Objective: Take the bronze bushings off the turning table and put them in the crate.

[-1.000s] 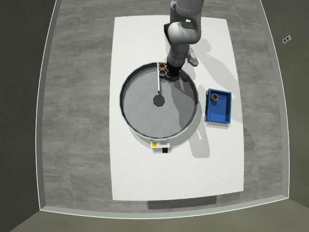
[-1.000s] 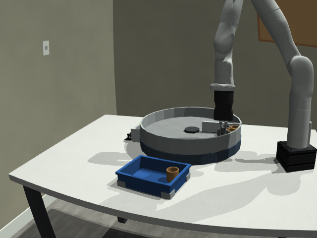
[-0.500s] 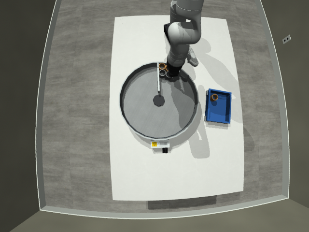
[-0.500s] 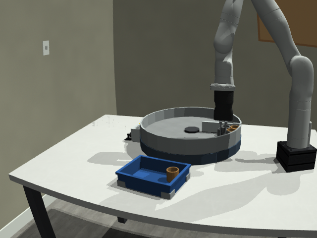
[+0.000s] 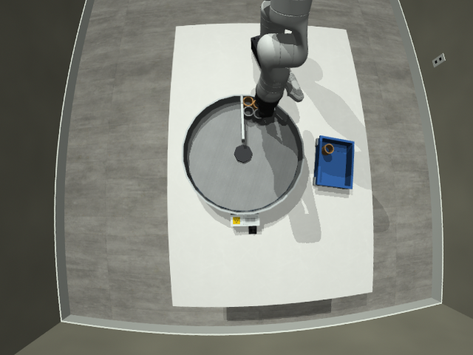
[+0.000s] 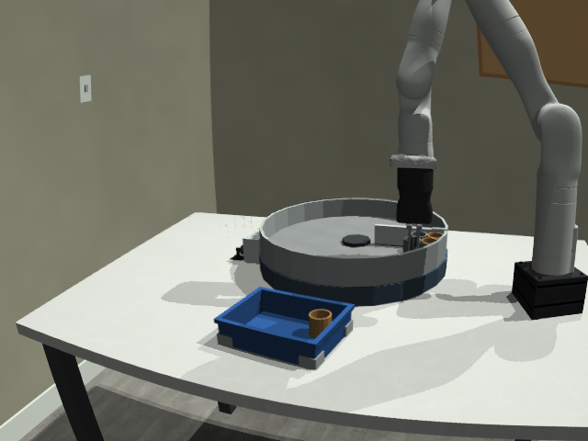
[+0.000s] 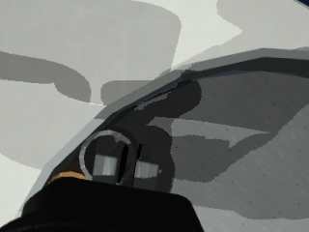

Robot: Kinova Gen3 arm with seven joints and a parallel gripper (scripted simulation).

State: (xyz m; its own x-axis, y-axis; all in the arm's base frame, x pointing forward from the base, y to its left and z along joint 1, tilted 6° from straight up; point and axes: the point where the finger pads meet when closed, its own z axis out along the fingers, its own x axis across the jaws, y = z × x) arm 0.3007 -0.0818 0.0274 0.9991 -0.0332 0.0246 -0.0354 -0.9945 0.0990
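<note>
Right now the round turning table is 12 cm ahead of my hand, 12 cm to the right of it and 4 cm below it. Round my hand: blue crate: 22 cm ahead, 23 cm to the left, 6 cm below.
</note>
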